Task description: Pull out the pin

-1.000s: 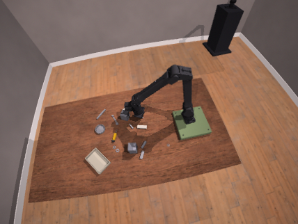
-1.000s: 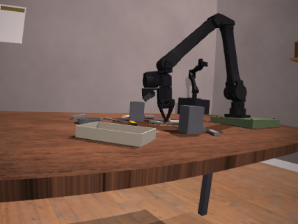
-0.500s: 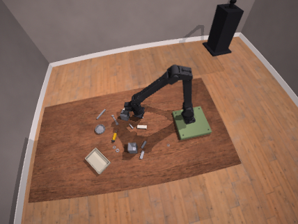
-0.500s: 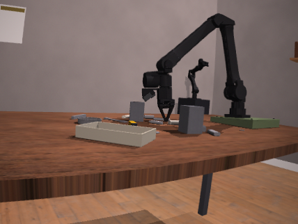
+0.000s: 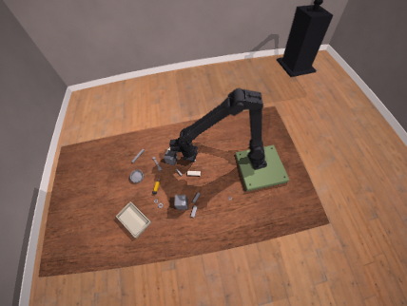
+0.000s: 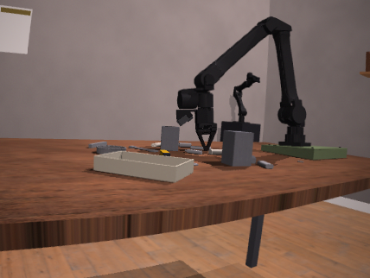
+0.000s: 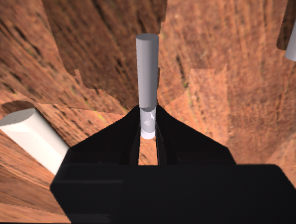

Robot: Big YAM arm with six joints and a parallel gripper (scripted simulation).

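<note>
Right now my hand is 20 mm short of the light grey pin and 10 mm to the left of it. Also, from my hand: white cylinder (20 mm ahead, 90 mm to the left); then grey block (120 mm ahead, 270 mm to the left, 40 mm above); then yellow-handled tool (260 mm ahead, 110 mm to the left).
</note>
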